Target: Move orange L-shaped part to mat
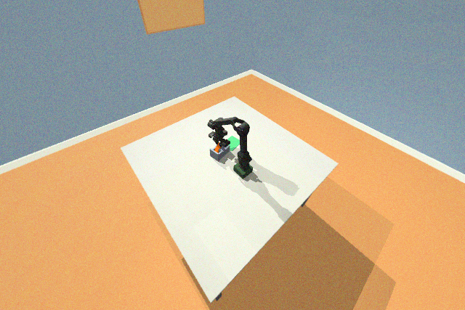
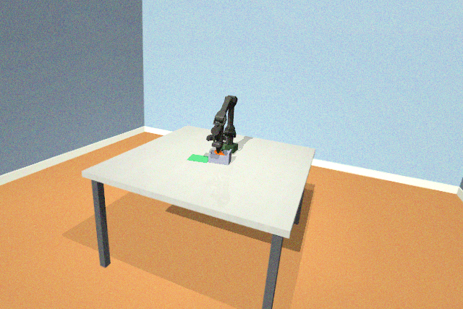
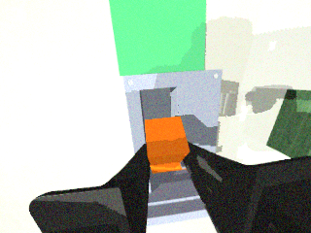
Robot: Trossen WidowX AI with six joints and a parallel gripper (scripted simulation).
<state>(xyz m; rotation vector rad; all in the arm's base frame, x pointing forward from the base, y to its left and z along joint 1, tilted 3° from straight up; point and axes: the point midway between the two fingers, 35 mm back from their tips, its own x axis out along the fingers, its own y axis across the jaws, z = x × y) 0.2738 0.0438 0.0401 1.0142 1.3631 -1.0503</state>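
Right now my gripper tip is 20 mm short of the green mat, 150 mm to the left of it and 90 mm above it. The rest, counted from my gripper tip: orange l-shaped part 20 mm behind, 30 mm to the left, 30 mm below.
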